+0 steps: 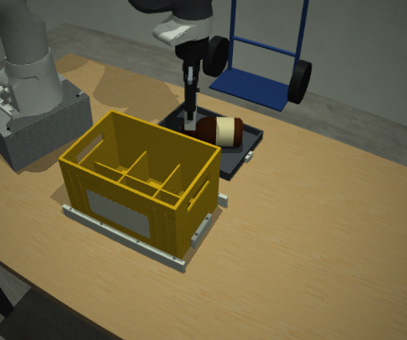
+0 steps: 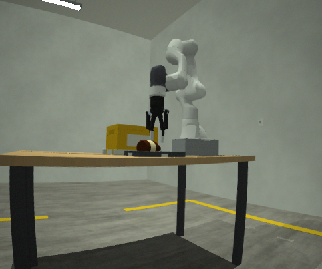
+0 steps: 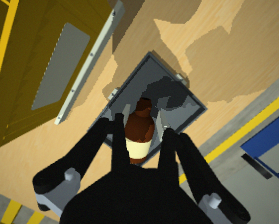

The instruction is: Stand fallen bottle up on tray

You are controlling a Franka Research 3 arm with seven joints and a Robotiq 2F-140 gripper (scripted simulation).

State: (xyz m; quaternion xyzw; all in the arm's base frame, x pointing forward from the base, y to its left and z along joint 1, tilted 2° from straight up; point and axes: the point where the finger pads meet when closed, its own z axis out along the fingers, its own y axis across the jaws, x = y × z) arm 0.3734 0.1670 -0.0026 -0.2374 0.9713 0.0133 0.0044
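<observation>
My gripper is now 6 cm above the bottle, 5 cm short of it and 2 cm to the right of it. The rest, counted from my hand: yellow crate 25 cm to the right, 3 cm ahead, 2 cm below; tray 9 cm below, 3 cm ahead, 2 cm to the left.
</observation>
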